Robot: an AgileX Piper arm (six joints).
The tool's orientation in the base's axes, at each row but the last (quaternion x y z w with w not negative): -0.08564 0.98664 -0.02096 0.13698; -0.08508 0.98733 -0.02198 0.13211; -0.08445 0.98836 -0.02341 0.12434; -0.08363 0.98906 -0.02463 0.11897; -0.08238 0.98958 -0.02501 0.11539; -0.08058 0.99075 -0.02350 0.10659; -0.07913 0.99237 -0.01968 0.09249; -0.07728 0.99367 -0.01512 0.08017; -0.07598 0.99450 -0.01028 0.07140; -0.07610 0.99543 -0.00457 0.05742; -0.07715 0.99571 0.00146 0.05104
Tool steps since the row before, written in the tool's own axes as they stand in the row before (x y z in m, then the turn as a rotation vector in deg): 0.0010 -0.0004 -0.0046 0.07 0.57 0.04; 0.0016 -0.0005 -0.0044 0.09 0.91 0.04; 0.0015 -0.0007 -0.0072 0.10 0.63 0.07; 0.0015 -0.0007 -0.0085 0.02 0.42 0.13; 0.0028 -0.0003 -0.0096 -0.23 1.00 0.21; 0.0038 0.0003 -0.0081 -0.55 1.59 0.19; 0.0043 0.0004 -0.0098 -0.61 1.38 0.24; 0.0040 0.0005 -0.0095 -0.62 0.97 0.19; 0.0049 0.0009 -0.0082 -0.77 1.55 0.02; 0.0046 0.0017 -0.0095 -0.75 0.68 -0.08; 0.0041 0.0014 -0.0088 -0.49 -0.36 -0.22
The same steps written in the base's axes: -0.0021 -0.0005 0.0042 -0.15 0.55 -0.09; -0.0026 -0.0007 0.0039 -0.22 0.88 -0.12; -0.0031 -0.0008 0.0067 -0.18 0.60 -0.13; -0.0034 -0.0007 0.0080 -0.06 0.41 -0.16; -0.0049 -0.0005 0.0087 0.11 1.02 -0.22; -0.0055 -0.0001 0.0071 0.33 1.65 -0.17; -0.0061 -0.0001 0.0088 0.43 1.45 -0.20; -0.0055 0.0000 0.0087 0.49 1.05 -0.13; -0.0061 0.0002 0.0074 0.52 1.65 0.04; -0.0059 0.0010 0.0089 0.62 0.79 0.15; -0.0051 0.0007 0.0083 0.51 -0.28 0.27
